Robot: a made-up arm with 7 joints. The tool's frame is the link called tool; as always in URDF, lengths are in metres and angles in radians. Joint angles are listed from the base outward. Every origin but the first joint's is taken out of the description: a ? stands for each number. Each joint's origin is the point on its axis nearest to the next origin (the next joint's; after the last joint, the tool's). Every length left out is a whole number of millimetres.
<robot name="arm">
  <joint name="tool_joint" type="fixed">
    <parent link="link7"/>
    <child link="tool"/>
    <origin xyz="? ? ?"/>
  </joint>
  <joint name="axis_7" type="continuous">
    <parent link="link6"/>
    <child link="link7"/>
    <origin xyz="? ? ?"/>
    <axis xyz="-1 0 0"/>
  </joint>
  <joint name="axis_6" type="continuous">
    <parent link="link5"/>
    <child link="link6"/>
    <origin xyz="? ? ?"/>
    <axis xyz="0 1 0"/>
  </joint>
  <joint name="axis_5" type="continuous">
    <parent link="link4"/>
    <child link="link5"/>
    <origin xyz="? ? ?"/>
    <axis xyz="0 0 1"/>
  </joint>
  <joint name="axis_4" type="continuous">
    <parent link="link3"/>
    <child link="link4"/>
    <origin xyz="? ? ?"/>
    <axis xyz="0 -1 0"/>
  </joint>
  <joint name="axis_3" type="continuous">
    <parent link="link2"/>
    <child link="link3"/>
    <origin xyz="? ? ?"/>
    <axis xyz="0 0 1"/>
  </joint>
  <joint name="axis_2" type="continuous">
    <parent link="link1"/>
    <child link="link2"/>
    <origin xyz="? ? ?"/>
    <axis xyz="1 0 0"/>
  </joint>
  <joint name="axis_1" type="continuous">
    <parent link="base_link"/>
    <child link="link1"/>
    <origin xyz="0 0.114 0"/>
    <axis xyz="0 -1 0"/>
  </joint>
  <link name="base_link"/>
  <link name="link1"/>
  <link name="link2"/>
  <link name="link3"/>
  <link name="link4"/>
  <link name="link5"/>
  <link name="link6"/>
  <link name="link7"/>
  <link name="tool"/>
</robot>
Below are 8 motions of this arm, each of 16 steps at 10 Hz.
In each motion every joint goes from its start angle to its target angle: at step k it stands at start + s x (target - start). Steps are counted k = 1, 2, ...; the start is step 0. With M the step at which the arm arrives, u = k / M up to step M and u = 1 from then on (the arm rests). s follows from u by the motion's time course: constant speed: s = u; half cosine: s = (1 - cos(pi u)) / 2; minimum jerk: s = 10 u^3 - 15 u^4 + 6 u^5.
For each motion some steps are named. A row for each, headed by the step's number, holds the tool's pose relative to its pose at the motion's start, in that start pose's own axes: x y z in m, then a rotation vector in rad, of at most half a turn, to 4 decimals.
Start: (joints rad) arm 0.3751 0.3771 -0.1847 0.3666 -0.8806 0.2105 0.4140
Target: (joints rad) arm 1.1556 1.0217 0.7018 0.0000 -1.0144 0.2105 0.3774
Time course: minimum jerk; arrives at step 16
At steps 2, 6, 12, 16:
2: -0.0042 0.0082 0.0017 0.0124 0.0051 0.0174
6: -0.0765 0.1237 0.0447 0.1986 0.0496 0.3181
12: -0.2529 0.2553 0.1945 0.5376 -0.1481 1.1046
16: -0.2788 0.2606 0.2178 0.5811 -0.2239 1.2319

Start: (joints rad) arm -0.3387 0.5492 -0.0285 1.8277 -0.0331 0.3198 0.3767
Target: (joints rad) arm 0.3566 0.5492 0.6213 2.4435 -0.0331 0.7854 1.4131
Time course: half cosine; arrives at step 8
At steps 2, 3, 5, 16:
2: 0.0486 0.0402 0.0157 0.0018 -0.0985 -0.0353
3: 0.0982 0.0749 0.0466 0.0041 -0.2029 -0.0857
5: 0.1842 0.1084 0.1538 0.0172 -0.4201 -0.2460
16: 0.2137 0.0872 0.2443 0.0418 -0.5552 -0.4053

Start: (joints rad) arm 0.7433 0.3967 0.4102 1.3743 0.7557 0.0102 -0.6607
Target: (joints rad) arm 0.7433 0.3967 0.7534 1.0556 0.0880 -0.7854 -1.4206
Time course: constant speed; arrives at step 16
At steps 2, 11, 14, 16:
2: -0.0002 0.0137 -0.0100 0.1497 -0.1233 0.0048
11: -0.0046 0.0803 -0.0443 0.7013 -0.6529 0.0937
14: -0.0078 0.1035 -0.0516 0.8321 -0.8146 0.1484
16: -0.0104 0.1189 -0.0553 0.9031 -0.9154 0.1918

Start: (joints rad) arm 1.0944 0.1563 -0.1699 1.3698 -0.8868 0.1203 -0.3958
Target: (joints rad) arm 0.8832 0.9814 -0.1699 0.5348 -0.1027 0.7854 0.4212
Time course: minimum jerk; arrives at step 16
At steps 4, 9, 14, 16:
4: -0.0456 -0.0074 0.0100 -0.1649 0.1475 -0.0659
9: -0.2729 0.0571 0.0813 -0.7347 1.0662 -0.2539
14: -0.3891 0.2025 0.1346 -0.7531 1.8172 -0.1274
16: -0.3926 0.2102 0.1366 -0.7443 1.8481 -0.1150

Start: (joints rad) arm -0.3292 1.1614 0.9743 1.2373 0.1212 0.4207 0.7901
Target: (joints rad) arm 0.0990 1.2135 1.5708 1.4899 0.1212 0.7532 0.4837
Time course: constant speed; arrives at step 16
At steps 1, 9, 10, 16:
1: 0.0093 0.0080 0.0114 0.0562 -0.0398 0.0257
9: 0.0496 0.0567 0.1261 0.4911 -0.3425 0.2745
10: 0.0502 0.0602 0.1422 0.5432 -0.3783 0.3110
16: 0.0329 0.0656 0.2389 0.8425 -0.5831 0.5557

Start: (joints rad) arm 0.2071 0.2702 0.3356 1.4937 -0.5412 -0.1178 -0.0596
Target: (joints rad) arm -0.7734 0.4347 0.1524 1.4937 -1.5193 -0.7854 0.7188
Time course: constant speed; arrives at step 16
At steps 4, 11, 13, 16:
4: -0.0463 -0.0217 0.0707 -0.4763 -0.0521 -0.3169
11: -0.1023 -0.0229 0.2148 -1.4726 -0.1325 -0.7455
13: -0.1110 -0.0141 0.2581 -1.7829 -0.1653 -0.8370
16: -0.1173 0.0064 0.3227 -2.2607 -0.2378 -0.9474

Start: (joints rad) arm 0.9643 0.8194 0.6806 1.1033 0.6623 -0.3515 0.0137
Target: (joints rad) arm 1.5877 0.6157 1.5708 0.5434 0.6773 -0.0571 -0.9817
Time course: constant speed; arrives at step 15
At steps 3, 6, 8, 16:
3: -0.0007 0.0360 -0.0041 0.4510 0.0164 0.1419
6: -0.0151 0.0616 0.0044 0.8781 0.0947 0.3252
8: -0.0316 0.0697 0.0141 1.1425 0.1872 0.4653
16: -0.1110 0.0232 0.0448 1.8407 0.8191 1.0090

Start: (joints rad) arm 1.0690 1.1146 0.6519 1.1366 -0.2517 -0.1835 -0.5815
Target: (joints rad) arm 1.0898 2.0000 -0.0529 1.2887 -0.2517 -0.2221 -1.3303
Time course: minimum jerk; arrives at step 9
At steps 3, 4, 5, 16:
3: 0.0437 0.0071 -0.0418 0.0872 -0.2396 -0.0550
4: 0.0811 0.0132 -0.0684 0.1547 -0.4494 -0.0920
5: 0.1178 0.0200 -0.0886 0.2153 -0.6755 -0.1217
16: 0.1697 0.0379 -0.1101 0.2826 -1.0826 -0.1555

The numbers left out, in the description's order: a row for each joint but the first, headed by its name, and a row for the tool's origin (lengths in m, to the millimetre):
tool: 0 0 0
axis_7: 0 0 0
axis_6: 0 0 0
axis_5: 0 0 -0.294
axis_4: 0 0 0
axis_3: 0 0 -0.271
axis_2: 0 0 0

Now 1 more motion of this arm.
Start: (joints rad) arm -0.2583 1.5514 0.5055 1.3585 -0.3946 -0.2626 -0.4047
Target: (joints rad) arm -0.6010 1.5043 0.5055 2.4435 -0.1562 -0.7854 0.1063
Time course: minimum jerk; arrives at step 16
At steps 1, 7, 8, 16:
1: 0.0007 0.0000 -0.0002 -0.0008 -0.0032 0.0018
7: 0.1251 0.0050 -0.0054 -0.1397 -0.5690 0.2777
8: 0.1618 0.0116 0.0022 -0.1750 -0.7477 0.3494
16: 0.2923 0.0717 0.0733 -0.2268 -1.5424 0.5888

